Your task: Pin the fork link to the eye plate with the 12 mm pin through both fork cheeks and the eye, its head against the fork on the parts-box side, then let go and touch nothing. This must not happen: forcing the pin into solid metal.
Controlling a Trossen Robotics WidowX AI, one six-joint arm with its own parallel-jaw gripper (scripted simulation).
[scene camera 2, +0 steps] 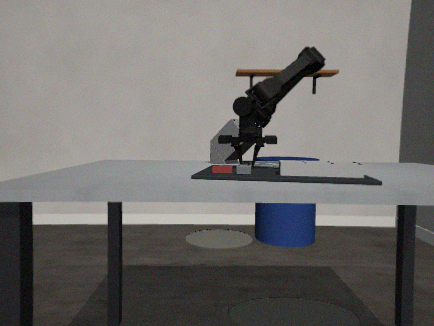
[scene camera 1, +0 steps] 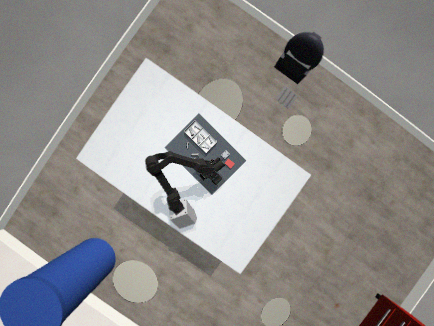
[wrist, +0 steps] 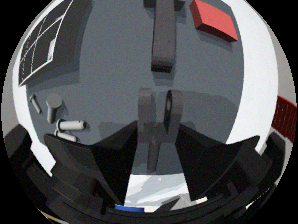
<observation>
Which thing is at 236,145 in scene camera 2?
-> My gripper.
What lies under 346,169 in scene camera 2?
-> A parts box.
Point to a fork link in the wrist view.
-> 154,133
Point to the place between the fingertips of my gripper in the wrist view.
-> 156,125
</observation>
